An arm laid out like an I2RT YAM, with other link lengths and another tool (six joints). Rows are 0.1 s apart.
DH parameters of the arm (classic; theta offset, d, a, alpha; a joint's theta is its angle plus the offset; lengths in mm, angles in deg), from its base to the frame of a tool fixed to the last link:
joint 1: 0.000 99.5 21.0 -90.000
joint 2: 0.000 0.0 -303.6 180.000
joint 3: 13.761 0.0 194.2 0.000
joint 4: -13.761 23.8 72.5 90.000
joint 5: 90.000 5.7 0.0 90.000
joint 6: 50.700 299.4 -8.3 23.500
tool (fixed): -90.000 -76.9 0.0 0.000
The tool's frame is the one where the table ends.
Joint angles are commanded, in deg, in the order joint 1, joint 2, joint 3, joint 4, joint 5, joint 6. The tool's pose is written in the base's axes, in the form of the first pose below.
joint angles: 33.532, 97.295, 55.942, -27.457, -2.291, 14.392
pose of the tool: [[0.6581 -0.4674 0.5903], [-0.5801 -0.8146 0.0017], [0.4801 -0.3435 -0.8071]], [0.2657 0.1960 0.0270]
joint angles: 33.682, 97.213, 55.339, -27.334, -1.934, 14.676
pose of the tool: [[0.6574 -0.4721 0.5873], [-0.5793 -0.8151 -0.0067], [0.4819 -0.3358 -0.8093]], [0.2634 0.1939 0.0247]
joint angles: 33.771, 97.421, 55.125, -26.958, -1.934, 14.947
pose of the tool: [[0.6565 -0.4750 0.5859], [-0.5816 -0.8134 -0.0077], [0.4803 -0.3357 -0.8103]], [0.2634 0.1945 0.0232]
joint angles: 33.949, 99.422, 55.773, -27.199, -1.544, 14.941
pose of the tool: [[0.6664 -0.4806 0.5700], [-0.5710 -0.8206 -0.0242], [0.4794 -0.3094 -0.8213]], [0.2640 0.1942 0.0149]
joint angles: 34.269, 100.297, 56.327, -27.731, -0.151, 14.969
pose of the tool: [[0.6647 -0.4827 0.5703], [-0.5595 -0.8274 -0.0481], [0.4951 -0.2871 -0.8200]], [0.2660 0.1911 0.0111]
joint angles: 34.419, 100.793, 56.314, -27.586, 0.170, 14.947
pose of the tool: [[0.6664 -0.4822 0.5686], [-0.5547 -0.8303 -0.0541], [0.4982 -0.2794 -0.8208]], [0.2662 0.1907 0.0084]
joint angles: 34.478, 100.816, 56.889, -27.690, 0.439, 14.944
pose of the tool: [[0.6617 -0.4800 0.5759], [-0.5553 -0.8299 -0.0537], [0.5037 -0.2843 -0.8157]], [0.2694 0.1920 0.0105]
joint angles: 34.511, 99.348, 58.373, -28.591, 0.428, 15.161
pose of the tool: [[0.6455 -0.4738 0.5990], [-0.5681 -0.8221 -0.0380], [0.5104 -0.3157 -0.7999]], [0.2755 0.1965 0.0239]
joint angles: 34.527, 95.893, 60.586, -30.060, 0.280, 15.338
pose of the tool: [[0.6145 -0.4548 0.6446], [-0.5921 -0.8059 -0.0042], [0.5214 -0.3791 -0.7645]], [0.2838 0.2031 0.0517]
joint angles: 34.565, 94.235, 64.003, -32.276, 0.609, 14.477
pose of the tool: [[0.5961 -0.4265 0.6803], [-0.5949 -0.8036 0.0174], [0.5393 -0.4150 -0.7328]], [0.2929 0.2079 0.0745]
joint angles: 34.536, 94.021, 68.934, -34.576, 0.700, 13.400
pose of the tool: [[0.5796 -0.3942 0.7132], [-0.5966 -0.8015 0.0419], [0.5551 -0.4497 -0.6997]], [0.3064 0.2164 0.0979]
